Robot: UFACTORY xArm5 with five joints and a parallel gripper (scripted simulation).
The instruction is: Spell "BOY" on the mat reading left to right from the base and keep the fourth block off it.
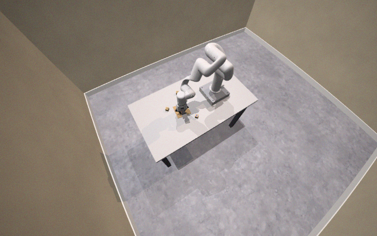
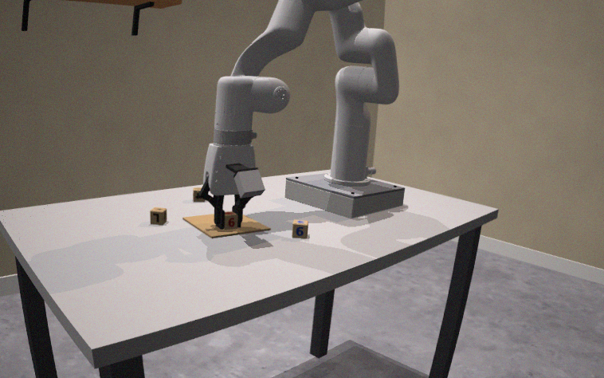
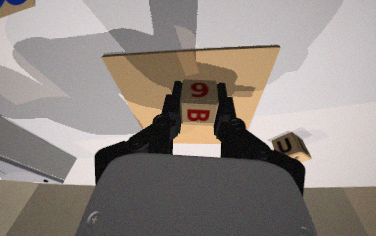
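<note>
Right now the tan mat is 1 cm behind my hand, 3 cm to the right of it and 2 cm below it. The rest, counted from my hand: wooden block (6 cm behind, 23 cm to the right, 1 cm below).
</note>
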